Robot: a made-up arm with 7 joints.
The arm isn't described. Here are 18 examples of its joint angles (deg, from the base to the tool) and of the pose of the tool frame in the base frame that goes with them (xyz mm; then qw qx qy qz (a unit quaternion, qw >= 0)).
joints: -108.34 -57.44 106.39 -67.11 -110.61 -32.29 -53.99
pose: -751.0 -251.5 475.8 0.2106 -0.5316 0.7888 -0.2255
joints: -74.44 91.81 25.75 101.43 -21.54 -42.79 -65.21
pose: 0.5 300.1 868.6 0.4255 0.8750 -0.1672 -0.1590
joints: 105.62 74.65 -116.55 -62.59 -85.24 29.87 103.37
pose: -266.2 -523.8 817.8 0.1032 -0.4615 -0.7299 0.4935
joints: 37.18 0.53 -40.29 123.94 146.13 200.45 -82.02
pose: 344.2 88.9 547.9 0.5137 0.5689 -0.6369 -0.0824
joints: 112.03 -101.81 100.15 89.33 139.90 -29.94 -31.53
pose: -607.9 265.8 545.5 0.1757 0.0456 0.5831 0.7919
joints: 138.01 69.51 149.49 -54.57 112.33 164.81 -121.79
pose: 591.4 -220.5 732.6 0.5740 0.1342 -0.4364 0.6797
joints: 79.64 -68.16 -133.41 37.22 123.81 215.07 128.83
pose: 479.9 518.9 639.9 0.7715 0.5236 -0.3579 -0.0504
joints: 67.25 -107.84 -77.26 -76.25 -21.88 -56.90 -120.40
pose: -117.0 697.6 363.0 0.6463 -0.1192 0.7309 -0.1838
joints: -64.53 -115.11 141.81 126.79 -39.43 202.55 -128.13
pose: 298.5 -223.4 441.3 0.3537 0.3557 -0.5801 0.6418
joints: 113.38 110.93 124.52 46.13 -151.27 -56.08 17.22
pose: 224.6 -729.4 -195.5 0.8245 -0.2411 0.2256 -0.4596
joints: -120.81 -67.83 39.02 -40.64 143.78 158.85 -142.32
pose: -383.6 -478.3 793.4 0.3806 -0.0644 -0.7958 0.4666
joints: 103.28 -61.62 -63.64 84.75 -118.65 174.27 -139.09
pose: 175.0 672.5 362.9 0.0454 0.9872 -0.0910 -0.1228
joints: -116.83 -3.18 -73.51 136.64 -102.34 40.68 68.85
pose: -589.9 -24.7 398.1 0.2362 0.0278 -0.8155 -0.5277
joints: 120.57 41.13 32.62 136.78 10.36 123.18 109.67
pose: -132.8 101.2 725.0 0.6943 -0.4998 -0.2369 0.4604
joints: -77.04 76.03 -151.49 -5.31 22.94 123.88 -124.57
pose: -111.2 762.4 590.7 0.0822 -0.2131 -0.4002 -0.8875
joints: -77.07 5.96 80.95 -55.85 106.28 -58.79 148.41
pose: -494.4 230.2 1049.9 0.3174 -0.8910 0.1583 -0.2835
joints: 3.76 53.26 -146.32 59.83 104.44 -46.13 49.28
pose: -661.4 -560.3 458.2 0.7416 -0.1878 0.3775 -0.5218
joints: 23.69 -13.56 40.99 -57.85 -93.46 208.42 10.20
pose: -30.7 -342.1 861.5 0.4440 -0.7515 0.0843 0.4806
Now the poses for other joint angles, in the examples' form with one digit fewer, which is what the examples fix.
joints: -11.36 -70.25 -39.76 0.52 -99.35 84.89 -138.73
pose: 875 -31 605 0.468 -0.358 0.419 -0.691
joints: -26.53 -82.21 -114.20 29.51 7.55 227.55 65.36
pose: 465 -556 586 0.241 -0.468 -0.674 -0.519
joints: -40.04 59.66 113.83 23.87 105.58 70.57 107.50
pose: -446 683 672 0.450 -0.660 0.128 0.588
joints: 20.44 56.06 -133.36 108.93 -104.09 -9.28 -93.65
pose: -283 -705 215 0.402 -0.797 -0.233 0.386
